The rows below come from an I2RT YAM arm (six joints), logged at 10 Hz.
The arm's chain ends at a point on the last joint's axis. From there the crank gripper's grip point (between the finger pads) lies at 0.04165 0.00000 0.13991 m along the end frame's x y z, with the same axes.
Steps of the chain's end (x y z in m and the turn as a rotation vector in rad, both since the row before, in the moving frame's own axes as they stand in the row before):
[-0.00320 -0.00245 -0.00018 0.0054 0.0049 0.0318]
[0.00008 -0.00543 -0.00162 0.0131 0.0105 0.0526]
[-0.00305 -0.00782 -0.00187 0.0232 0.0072 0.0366]
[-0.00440 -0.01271 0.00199 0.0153 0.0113 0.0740]
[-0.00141 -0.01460 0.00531 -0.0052 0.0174 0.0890]
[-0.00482 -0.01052 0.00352 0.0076 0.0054 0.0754]
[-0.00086 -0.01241 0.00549 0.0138 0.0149 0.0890]
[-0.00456 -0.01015 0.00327 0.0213 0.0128 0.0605]
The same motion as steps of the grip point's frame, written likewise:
[-0.00252 -0.00187 -0.00038 0.0054 0.0049 0.0318]
[0.00154 -0.00503 -0.00206 0.0131 0.0105 0.0526]
[-0.00201 -0.00952 -0.00219 0.0232 0.0072 0.0366]
[-0.00286 -0.01171 0.00152 0.0153 0.0113 0.0740]
[0.00082 -0.01007 0.00455 -0.0052 0.0174 0.0890]
[-0.00414 -0.00842 0.00330 0.0076 0.0054 0.0754]
[0.00114 -0.01054 0.00487 0.0138 0.0149 0.0890]
[-0.00276 -0.01055 0.00272 0.0213 0.0128 0.0605]

